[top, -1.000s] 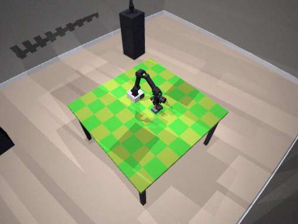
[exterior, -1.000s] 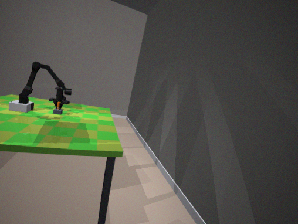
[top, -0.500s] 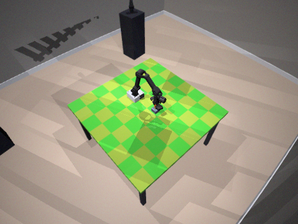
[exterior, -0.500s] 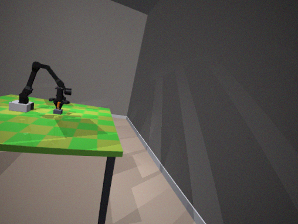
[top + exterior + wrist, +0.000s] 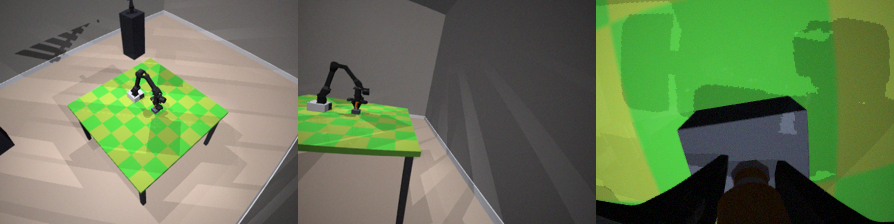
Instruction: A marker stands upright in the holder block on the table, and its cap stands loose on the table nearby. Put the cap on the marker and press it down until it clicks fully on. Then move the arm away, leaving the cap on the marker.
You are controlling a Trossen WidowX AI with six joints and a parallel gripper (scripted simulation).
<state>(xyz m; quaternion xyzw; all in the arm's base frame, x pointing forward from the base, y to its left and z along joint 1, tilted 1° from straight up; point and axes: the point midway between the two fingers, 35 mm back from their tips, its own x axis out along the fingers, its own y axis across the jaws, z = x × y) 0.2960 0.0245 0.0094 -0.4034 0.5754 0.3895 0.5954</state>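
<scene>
The orange cap lies 50 mm above my gripper tip and 10 mm to the right of it. Round my gripper tip: holder block (20 mm below, 10 mm to the right).
</scene>
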